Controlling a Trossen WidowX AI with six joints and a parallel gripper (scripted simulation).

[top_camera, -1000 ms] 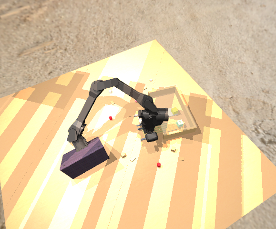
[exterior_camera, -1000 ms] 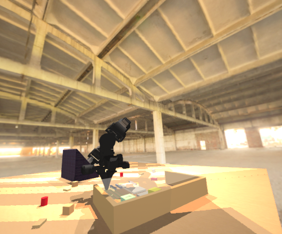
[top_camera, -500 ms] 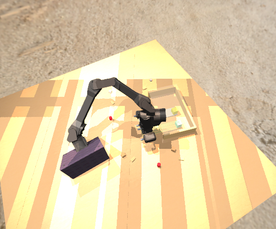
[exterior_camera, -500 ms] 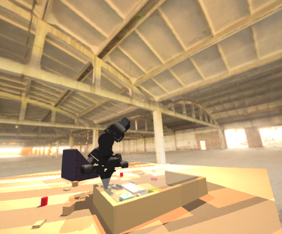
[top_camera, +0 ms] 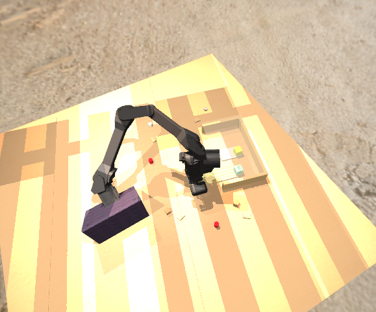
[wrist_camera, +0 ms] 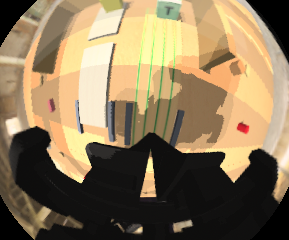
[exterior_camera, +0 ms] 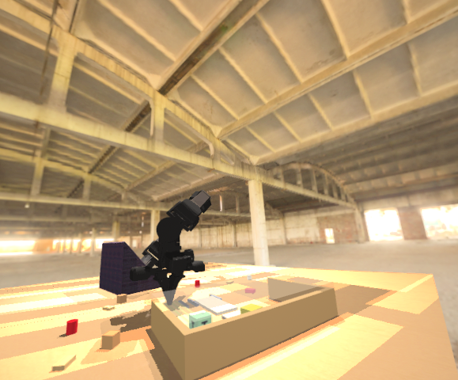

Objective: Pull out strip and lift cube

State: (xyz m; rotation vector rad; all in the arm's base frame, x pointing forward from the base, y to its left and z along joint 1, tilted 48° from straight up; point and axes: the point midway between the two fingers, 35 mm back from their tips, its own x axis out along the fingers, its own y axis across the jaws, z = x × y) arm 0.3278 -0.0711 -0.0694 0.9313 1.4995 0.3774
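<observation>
Now: the grey strip 90 mm ahead of my gripper tip and 70 mm to the left of it.
</observation>
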